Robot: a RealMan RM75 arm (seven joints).
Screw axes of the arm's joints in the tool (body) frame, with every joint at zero. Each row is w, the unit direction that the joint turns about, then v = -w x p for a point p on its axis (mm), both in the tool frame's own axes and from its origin. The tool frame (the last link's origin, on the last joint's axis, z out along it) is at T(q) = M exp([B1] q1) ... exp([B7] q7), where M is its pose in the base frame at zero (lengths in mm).
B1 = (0, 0, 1, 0, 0, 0)
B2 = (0, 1, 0, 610, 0, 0)
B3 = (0, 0, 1, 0, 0, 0)
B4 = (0, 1, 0, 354, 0, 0)
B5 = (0, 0, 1, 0, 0, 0)
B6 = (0, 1, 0, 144, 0, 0)
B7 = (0, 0, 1, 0, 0, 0)
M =
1 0 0 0
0 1 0 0
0 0 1 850.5
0 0 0 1
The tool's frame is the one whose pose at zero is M.
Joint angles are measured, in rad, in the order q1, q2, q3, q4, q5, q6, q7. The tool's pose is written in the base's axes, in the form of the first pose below.
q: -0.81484, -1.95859, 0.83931, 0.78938, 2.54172, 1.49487, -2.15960
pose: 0.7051 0.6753 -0.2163 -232.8; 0.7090 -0.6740 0.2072 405.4; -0.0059 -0.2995 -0.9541 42.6; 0 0 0 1
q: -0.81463, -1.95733, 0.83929, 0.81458, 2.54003, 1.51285, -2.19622
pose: 0.6904 0.6907 -0.2151 -228.9; 0.7234 -0.6573 0.2112 406.0; 0.0045 -0.3014 -0.9535 46.9; 0 0 0 1
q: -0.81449, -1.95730, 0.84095, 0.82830, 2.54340, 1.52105, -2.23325
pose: 0.6703 0.7089 -0.2194 -227.4; 0.7420 -0.6357 0.2128 406.2; 0.0114 -0.3054 -0.9522 48.9; 0 0 0 1
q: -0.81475, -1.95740, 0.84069, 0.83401, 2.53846, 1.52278, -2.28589
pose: 0.6357 0.7415 -0.2146 -225.8; 0.7713 -0.5984 0.2167 406.8; 0.0323 -0.3033 -0.9523 49.7; 0 0 0 1
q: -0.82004, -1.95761, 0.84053, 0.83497, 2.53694, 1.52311, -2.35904
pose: 0.5847 0.7831 -0.2118 -223.2; 0.8094 -0.5451 0.2185 408.0; 0.0557 -0.2992 -0.9526 49.8; 0 0 0 1
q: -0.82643, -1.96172, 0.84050, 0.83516, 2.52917, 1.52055, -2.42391
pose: 0.5391 0.8180 -0.2006 -219.0; 0.8384 -0.4983 0.2210 409.4; 0.0808 -0.2873 -0.9544 47.8; 0 0 0 1
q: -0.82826, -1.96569, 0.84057, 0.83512, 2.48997, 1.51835, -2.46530
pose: 0.5091 0.8458 -0.1598 -212.3; 0.8527 -0.4703 0.2273 410.5; 0.1171 -0.2519 -0.9606 45.3; 0 0 0 1
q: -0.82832, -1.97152, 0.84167, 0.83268, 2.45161, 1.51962, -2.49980
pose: 0.4794 0.8695 -0.1187 -206.4; 0.8658 -0.4465 0.2257 410.1; 0.1433 -0.2109 -0.9669 41.6; 0 0 0 1
